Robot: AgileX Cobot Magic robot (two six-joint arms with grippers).
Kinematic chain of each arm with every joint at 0, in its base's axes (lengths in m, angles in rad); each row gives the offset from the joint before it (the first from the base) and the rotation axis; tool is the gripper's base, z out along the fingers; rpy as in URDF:
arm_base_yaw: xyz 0 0 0.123 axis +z
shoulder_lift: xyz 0 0 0 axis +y
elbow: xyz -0.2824 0 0.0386 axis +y
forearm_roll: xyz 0.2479 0 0.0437 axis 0.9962 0 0.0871
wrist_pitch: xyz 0 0 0 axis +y
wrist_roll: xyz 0.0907 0 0.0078 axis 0.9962 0 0.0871
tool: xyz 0 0 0 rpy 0 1.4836 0
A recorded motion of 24 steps. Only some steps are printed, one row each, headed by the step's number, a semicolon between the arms.
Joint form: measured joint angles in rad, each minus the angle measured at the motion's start. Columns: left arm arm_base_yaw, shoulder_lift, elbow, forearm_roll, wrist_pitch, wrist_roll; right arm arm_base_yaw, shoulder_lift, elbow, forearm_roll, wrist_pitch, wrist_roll.
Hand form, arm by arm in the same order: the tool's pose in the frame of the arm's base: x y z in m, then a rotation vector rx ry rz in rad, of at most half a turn. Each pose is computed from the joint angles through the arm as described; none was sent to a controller.
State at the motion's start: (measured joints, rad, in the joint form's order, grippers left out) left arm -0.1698 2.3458 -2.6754 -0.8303 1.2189 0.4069; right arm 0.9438 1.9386 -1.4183 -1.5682 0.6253 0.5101
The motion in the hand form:
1: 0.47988 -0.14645 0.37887 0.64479 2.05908 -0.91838; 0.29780 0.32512 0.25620 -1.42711 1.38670 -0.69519
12: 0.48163 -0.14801 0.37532 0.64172 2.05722 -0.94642; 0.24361 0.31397 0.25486 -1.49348 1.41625 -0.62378
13: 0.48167 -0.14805 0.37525 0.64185 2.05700 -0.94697; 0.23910 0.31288 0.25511 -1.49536 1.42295 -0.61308
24: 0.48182 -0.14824 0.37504 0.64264 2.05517 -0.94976; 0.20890 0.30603 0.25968 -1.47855 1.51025 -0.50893
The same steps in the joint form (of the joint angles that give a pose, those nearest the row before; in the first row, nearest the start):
1: 0.0000 0.0011 -0.0002 -0.0025 0.0001 -0.0003; 0.0073 -0.0113 0.0159 0.0053 0.0027 -0.0024
12: 0.0000 0.0116 -0.0016 -0.0244 0.0000 0.0011; 0.1068 -0.1459 0.1962 0.0886 0.0299 -0.0001
13: 0.0000 0.0119 -0.0017 -0.0249 0.0000 0.0013; 0.1156 -0.1575 0.2090 0.1005 0.0316 0.0011
24: 0.0000 0.0129 -0.0022 -0.0279 -0.0003 0.0029; 0.1782 -0.2353 0.2736 0.2269 0.0488 0.0101

